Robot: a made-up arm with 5 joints.
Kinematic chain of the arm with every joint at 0, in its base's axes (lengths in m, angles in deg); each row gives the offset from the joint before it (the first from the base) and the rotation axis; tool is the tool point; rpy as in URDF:
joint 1: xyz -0.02 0 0.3 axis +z
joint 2: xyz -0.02 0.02 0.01 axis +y
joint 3: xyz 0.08 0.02 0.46 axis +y
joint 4: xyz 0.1 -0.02 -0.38 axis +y
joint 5: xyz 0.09 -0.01 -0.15 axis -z
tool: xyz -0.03 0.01 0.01 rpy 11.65 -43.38 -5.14
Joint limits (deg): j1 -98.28..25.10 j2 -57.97..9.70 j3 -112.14..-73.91 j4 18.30..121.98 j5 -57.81..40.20
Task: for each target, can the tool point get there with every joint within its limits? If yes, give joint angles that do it. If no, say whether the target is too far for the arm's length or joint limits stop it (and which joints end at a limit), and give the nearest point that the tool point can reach.
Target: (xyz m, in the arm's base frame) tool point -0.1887 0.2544 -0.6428
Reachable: no: joint limits stop it (at a limit: joint 1, joint 2, joint 3, joint 5) | nearest point 0.3804 0.2284 0.5294 | short by 1.303 m
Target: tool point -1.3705 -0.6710 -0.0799
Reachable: no: too far | nearest point -0.1142 -0.5774 0.5335 | short by 1.401 m
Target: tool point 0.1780 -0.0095 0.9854
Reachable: yes | joints -1.41 -35.48 -86.35 67.41 -46.08
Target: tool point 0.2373 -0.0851 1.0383
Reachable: yes | joints -22.75 -25.73 -96.98 59.91 1.89
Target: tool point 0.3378 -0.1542 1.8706
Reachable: no: too far | nearest point 0.1812 -0.0867 1.2213 | short by 0.671 m
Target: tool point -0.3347 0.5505 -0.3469
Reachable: no: joint limits stop it (at a limit: joint 1, joint 2, joint 3, joint 5) | nearest point 0.3669 0.2221 0.5368 | short by 1.175 m
